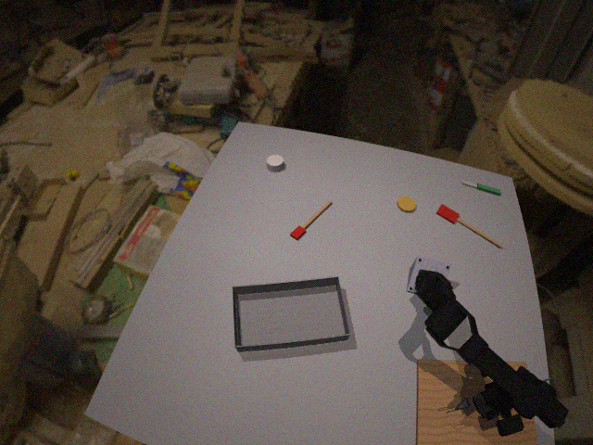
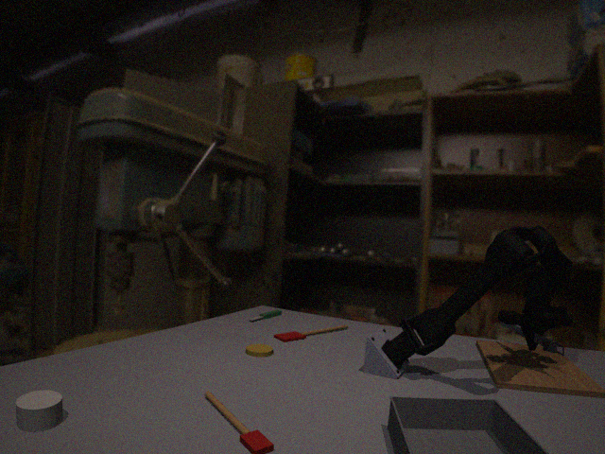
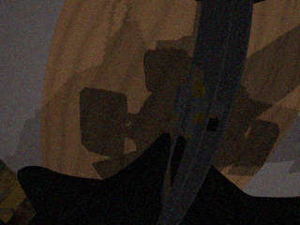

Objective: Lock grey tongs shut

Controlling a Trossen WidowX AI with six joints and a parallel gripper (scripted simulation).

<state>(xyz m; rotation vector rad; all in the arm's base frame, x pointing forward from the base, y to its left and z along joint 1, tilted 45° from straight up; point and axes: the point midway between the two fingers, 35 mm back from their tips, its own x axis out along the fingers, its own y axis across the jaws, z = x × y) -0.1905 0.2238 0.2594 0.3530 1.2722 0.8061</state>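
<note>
My gripper tip is now 4 cm above the wooden board. From my gripper tip the other things lie so: yellow disc: 67 cm to the right, 26 cm ahead, 4 cm below; white puck: 78 cm ahead, 74 cm to the right, 3 cm below; grey roasting tin: 57 cm ahead, 15 cm to the right, 2 cm below.
</note>
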